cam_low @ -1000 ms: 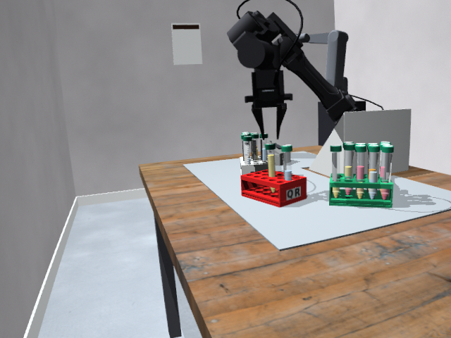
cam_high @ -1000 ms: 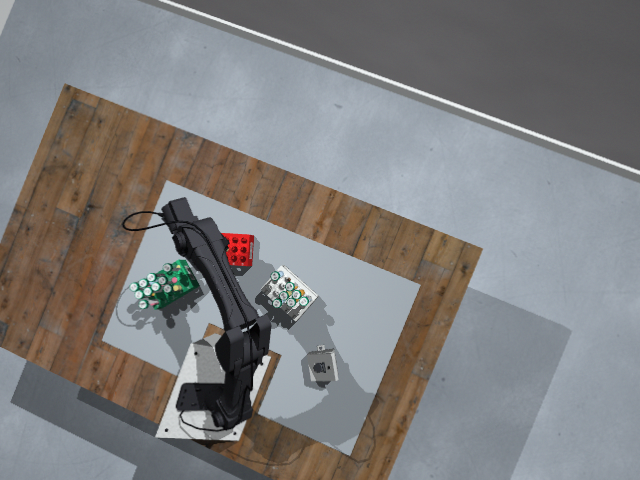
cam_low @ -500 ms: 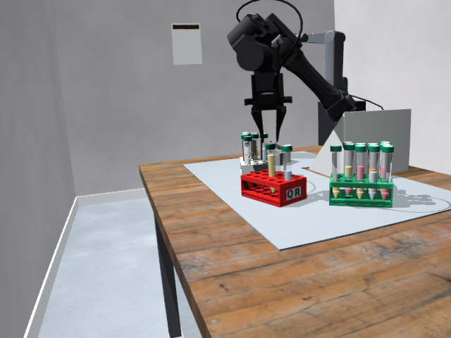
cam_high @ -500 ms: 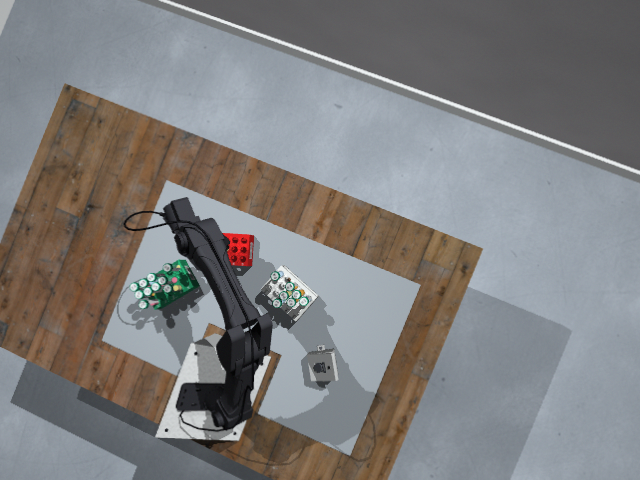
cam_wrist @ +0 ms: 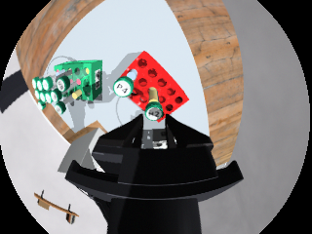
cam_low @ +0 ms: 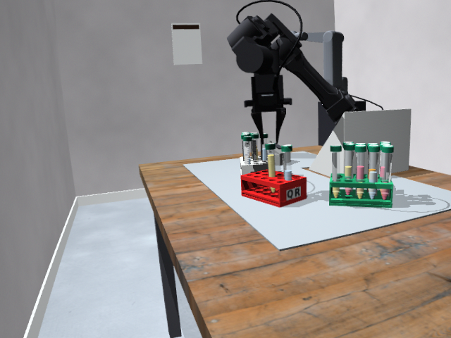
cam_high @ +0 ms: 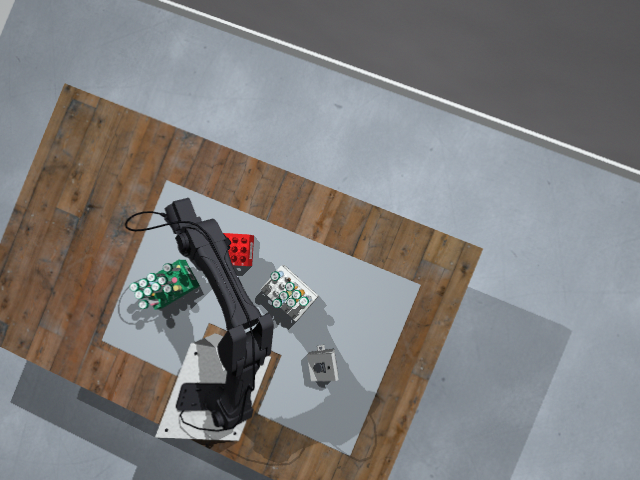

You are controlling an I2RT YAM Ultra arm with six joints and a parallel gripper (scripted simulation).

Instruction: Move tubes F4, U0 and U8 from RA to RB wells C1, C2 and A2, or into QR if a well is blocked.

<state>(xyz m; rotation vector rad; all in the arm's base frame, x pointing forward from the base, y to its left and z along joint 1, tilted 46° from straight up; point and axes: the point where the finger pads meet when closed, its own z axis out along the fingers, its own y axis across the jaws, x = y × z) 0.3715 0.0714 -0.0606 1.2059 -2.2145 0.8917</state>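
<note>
My gripper is now 1 cm to the right of the tube with yellow filling and 7 cm above it. The rest, counted from my hand: red rack QR (1 cm to the left, 11 cm below); then tube (1 cm behind, 5 cm to the left, 7 cm below); then white rack RB (6 cm behind, 19 cm to the right, 11 cm below).
</note>
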